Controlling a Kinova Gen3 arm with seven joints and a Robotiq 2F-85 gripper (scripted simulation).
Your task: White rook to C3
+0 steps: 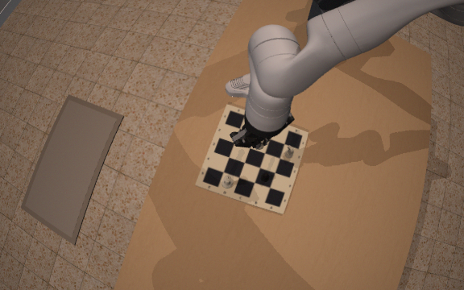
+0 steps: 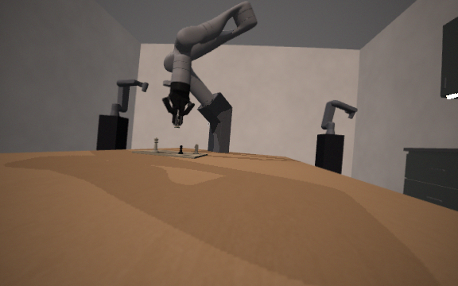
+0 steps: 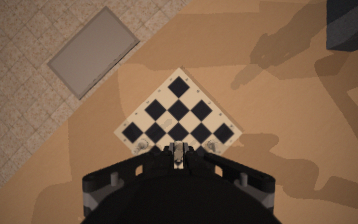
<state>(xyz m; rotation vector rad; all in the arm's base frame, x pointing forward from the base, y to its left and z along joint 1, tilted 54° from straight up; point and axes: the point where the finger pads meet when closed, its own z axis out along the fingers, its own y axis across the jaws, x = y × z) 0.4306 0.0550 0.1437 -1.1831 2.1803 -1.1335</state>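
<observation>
My gripper is now 13 cm above the chessboard. From my hand the other things lie so: black piece: 4 cm ahead, 3 cm to the left, 11 cm below.
</observation>
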